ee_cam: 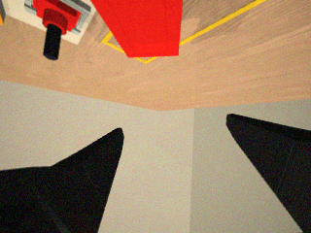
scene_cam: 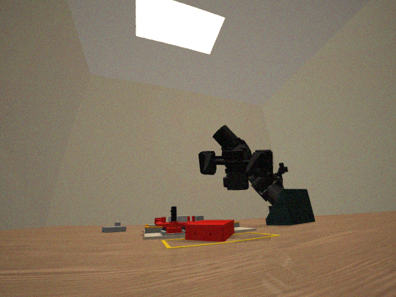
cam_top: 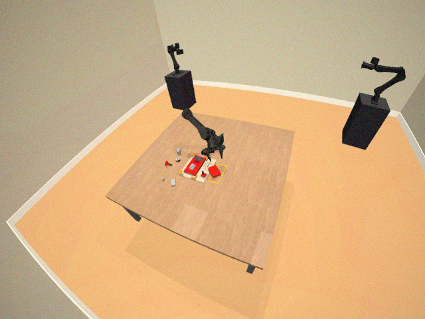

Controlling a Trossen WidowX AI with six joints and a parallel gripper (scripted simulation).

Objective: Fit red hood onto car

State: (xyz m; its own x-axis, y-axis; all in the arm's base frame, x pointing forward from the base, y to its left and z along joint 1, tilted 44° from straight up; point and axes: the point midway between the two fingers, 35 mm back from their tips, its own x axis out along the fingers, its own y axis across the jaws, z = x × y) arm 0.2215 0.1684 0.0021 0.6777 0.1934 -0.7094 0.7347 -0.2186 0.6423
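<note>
Now: gripper tip 3 cm short of the red hood, 1 cm to the left of it and 10 cm above it. Also, from my gripper tip: white wheel (5 cm ahead, 37 cm to the right, 11 cm below).
</note>
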